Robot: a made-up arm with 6 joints. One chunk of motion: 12 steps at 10 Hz.
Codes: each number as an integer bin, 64 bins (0 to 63) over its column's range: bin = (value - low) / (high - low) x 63, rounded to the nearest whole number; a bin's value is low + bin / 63 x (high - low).
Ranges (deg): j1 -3..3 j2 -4..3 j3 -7..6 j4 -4..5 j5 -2..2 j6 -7..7
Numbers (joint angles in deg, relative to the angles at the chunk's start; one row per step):
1: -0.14 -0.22 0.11 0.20 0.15 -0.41
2: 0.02 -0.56 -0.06 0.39 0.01 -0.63
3: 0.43 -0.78 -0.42 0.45 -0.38 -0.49
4: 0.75 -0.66 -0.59 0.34 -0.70 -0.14
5: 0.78 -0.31 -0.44 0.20 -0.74 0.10
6: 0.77 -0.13 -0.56 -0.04 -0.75 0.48
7: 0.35 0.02 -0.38 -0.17 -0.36 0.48
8: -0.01 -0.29 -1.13 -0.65 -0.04 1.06
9: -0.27 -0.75 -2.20 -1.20 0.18 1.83
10: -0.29 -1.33 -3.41 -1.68 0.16 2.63
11: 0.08 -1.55 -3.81 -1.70 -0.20 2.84
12: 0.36 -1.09 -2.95 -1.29 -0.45 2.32
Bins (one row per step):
1: 30 34 34 29 34 30
2: 32 31 34 31 32 29
3: 36 29 32 31 26 29
4: 39 30 31 30 20 31
5: 40 33 32 29 20 32
6: 40 35 31 28 20 34
7: 35 36 32 27 26 34
8: 31 33 28 23 31 36
9: 29 29 23 20 34 40
10: 28 24 17 16 34 43
11: 32 22 15 16 28 44
12: 35 26 20 19 24 42

